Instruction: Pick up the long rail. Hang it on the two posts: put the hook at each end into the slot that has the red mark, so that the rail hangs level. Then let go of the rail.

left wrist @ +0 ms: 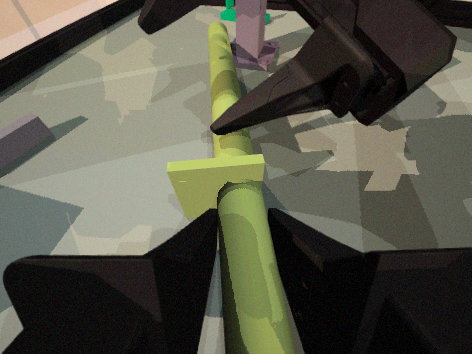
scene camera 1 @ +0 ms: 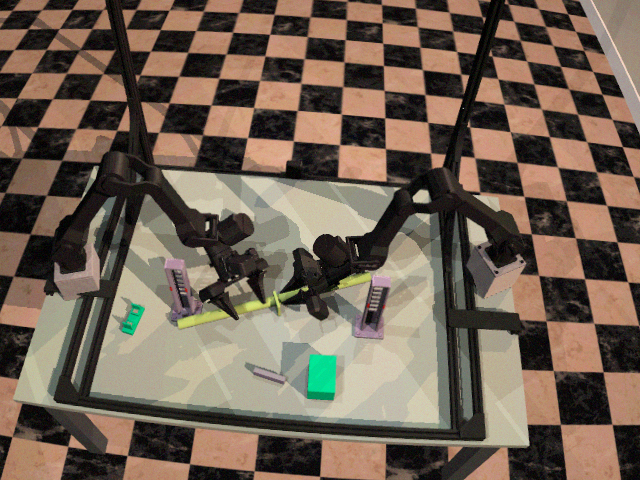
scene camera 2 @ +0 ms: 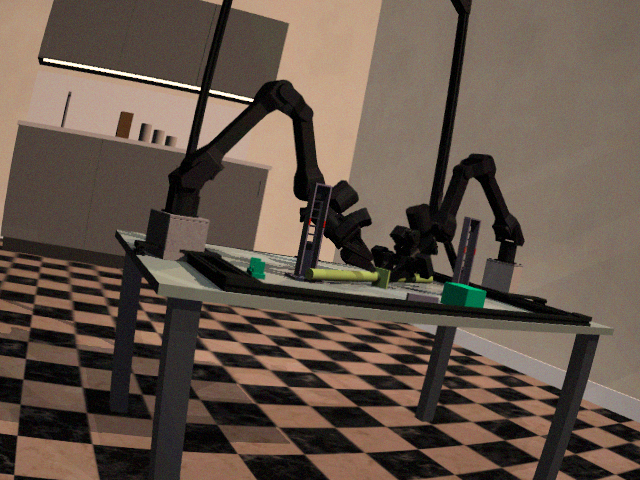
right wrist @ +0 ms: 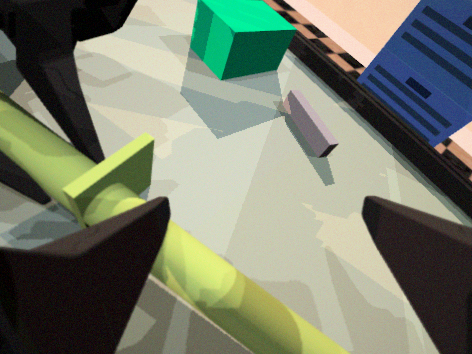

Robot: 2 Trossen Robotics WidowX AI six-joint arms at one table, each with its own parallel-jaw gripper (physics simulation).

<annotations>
The left gripper shows in the left wrist view, in scene camera 1 [282, 298], in scene camera 2 [381, 278] and in the right wrist view. The right gripper shows in the left wrist view [175, 76], in scene camera 1 [251, 311], in scene camera 2 [373, 265] and in the right wrist view [264, 205]. A long yellow-green rail shows in the left wrist view, in scene camera 1, in scene camera 2 [380, 278] and in the right wrist view [94, 193]. A green block shows in scene camera 1 [322, 368], in scene camera 2 [453, 294] and in the right wrist view [232, 46]; in the left wrist view it is out of frame. The same spot on the long yellow-green rail: [left wrist: 254, 307] is [scene camera 1: 298, 291]. The same spot on the left gripper: [right wrist: 45, 44] is [left wrist: 177, 261].
</annotations>
